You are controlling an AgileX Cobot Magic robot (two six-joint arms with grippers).
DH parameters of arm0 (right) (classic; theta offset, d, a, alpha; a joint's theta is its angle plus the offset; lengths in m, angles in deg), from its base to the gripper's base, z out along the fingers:
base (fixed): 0 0 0 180
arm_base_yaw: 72.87 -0.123 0 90
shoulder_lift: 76.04 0 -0.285 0
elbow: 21.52 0 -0.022 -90
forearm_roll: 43.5 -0.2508 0 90
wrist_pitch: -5.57 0 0.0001 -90
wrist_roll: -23.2 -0.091 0 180
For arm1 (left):
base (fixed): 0 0 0 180
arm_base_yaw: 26.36 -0.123 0 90
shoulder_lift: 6.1 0 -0.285 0
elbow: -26.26 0 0.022 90
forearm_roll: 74.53 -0.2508 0 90
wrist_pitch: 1.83 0 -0.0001 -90
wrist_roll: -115.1 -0.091 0 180
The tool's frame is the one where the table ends.
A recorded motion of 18 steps. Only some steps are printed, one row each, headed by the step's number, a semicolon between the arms.
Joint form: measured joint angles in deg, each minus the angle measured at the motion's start. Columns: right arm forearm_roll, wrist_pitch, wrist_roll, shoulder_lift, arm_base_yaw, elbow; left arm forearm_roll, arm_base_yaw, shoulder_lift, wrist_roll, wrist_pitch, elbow.
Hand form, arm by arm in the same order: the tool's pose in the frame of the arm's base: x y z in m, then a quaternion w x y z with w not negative. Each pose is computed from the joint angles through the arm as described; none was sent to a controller.
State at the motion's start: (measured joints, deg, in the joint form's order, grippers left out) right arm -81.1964 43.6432 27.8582 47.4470 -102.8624 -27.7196; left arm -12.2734 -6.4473 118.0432 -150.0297 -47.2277 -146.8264
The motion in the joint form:
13: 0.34 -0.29 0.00 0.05 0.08 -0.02; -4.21 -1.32 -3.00 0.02 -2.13 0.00
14: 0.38 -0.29 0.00 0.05 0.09 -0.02; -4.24 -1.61 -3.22 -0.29 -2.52 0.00
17: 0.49 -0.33 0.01 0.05 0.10 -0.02; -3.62 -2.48 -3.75 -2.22 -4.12 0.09
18: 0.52 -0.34 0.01 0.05 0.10 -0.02; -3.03 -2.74 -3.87 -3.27 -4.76 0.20
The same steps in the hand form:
13: 0.3592 0.2457 0.1926 0.14548 -0.07926 0.94415 0.28485; 0.3466 -0.1767 0.1638 0.23120 0.49345 0.78633 -0.29110
14: 0.3592 0.2456 0.1926 0.14558 -0.07941 0.94419 0.28460; 0.3467 -0.1751 0.1654 0.23247 0.49504 0.78468 -0.29184
17: 0.3593 0.2455 0.1925 0.14618 -0.07995 0.94427 0.28391; 0.3465 -0.1708 0.1695 0.23747 0.50266 0.77571 -0.29869
18: 0.3594 0.2454 0.1925 0.14632 -0.08010 0.94429 0.28372; 0.3461 -0.1699 0.1705 0.23998 0.50569 0.77126 -0.30304

